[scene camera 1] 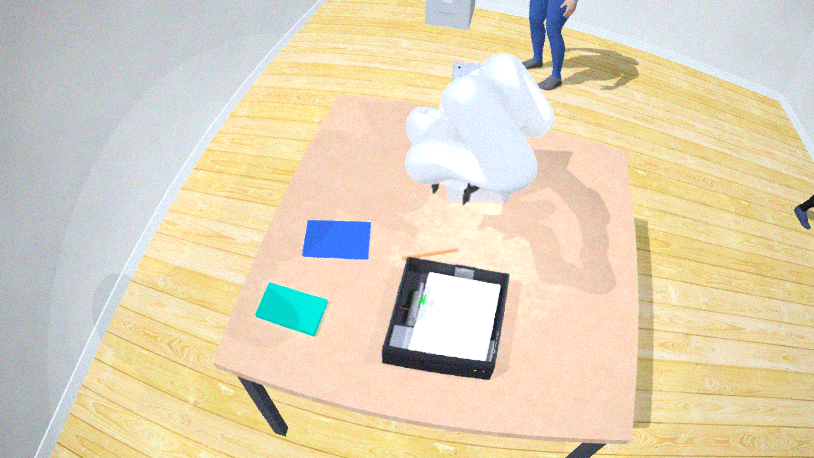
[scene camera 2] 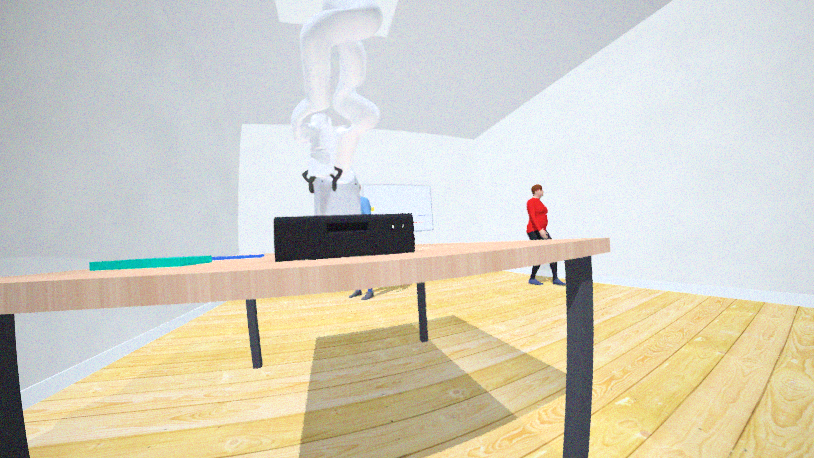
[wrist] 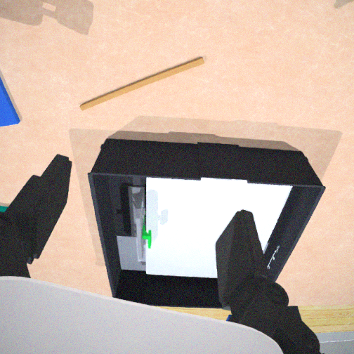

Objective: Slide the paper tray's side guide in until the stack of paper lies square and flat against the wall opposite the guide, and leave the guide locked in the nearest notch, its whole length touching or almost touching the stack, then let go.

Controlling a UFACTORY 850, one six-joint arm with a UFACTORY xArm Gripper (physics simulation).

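The black paper tray point(scene camera 1: 438, 364) point(scene camera 2: 301, 242) point(wrist: 150, 160) stands on the table. A white paper stack point(scene camera 1: 458, 316) point(wrist: 190, 235) lies in it, close to the right wall point(wrist: 295, 225); whether it touches all along is unclear. The grey side guide point(scene camera 1: 414, 310) point(wrist: 136, 215), with a green tab point(scene camera 1: 422, 300) point(wrist: 147, 236), stands at the stack's left, a narrow gap or near contact between them. Its notch is not visible. My gripper point(scene camera 1: 450, 195) point(scene camera 2: 323, 188) point(wrist: 151, 203) is open and empty, above and behind the tray; in the wrist view its right finger covers part of the stack.
A thin wooden stick point(scene camera 1: 429, 254) point(wrist: 142, 84) lies just behind the tray. A blue sheet-like block point(scene camera 1: 336, 239) point(scene camera 2: 239, 256) point(wrist: 6, 107) and a teal block point(scene camera 1: 291, 309) point(scene camera 2: 150, 262) lie left of the tray. A person in red point(scene camera 2: 536, 215) stands beyond the table.
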